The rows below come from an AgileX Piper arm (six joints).
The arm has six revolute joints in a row. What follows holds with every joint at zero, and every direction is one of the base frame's.
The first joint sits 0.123 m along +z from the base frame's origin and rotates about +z.
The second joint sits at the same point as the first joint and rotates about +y.
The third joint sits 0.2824 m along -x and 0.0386 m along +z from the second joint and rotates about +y.
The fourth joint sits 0.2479 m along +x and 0.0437 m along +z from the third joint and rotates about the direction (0.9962, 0, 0.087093).
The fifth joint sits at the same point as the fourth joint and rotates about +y.
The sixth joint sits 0.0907 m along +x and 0.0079 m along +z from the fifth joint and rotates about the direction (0.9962, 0, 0.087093).
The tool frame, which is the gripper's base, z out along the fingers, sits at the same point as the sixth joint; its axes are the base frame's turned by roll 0, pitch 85.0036 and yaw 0 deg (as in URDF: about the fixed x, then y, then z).
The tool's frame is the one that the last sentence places.
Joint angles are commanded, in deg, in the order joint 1, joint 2, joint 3, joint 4, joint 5, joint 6. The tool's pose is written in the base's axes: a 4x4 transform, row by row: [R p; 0 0 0 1], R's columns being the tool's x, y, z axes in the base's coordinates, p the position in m. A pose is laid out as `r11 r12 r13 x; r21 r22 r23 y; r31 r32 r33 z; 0 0 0 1`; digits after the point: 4 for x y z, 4 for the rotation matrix.
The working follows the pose.
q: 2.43, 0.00, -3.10, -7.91, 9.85, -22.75
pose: -0.0154 -0.0310 0.9994 0.0538; -0.5092 0.8605 0.0188 0.0001; -0.8605 -0.5086 -0.0290 0.2160; 0 0 0 1
Where each joint sits with the arm in this pose, in the base's axes (m; each line is computed from the numbers above, not from the rounded line before):
joint 1: 0.0000 0.0000 0.1230
joint 2: 0.0000 0.0000 0.1230
joint 3: -0.2821 -0.0120 0.1616
joint 4: -0.0372 -0.0016 0.2186
joint 5: -0.0372 -0.0016 0.2186
joint 6: 0.0538 0.0001 0.2160
the tool: 0.0538 0.0001 0.2160

